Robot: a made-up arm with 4 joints.
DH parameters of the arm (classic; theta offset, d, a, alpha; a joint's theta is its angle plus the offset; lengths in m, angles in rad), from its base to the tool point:
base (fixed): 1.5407 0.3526 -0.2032 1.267
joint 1: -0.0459 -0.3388 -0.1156 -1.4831
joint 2: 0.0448 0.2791 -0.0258 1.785
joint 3: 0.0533 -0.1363 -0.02 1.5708
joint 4: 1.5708 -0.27 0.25 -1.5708
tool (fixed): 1.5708 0.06 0 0
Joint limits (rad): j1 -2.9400..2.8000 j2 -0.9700..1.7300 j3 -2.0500..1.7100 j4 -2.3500..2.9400
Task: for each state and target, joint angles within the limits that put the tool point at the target. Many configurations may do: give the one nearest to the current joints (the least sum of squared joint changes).
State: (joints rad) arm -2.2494 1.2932 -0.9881 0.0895
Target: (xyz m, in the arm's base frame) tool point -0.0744 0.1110 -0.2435
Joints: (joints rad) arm -2.6505 1.2755 -0.8139 0.7860
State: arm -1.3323 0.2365 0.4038 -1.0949
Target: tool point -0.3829 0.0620 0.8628
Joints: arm -0.7468 0.3526 1.0086 -1.4956
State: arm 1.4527 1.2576 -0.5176 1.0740
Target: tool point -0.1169 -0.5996 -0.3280
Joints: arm 2.2658 1.0782 -0.7869 1.6545
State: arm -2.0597 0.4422 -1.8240 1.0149
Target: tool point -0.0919 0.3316 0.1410
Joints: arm -1.8302 -0.4109 -1.3007 0.7138
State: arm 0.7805 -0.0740 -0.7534 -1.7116
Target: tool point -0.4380 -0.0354 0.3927
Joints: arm 0.2513 -0.2066 -1.4244 -1.6248
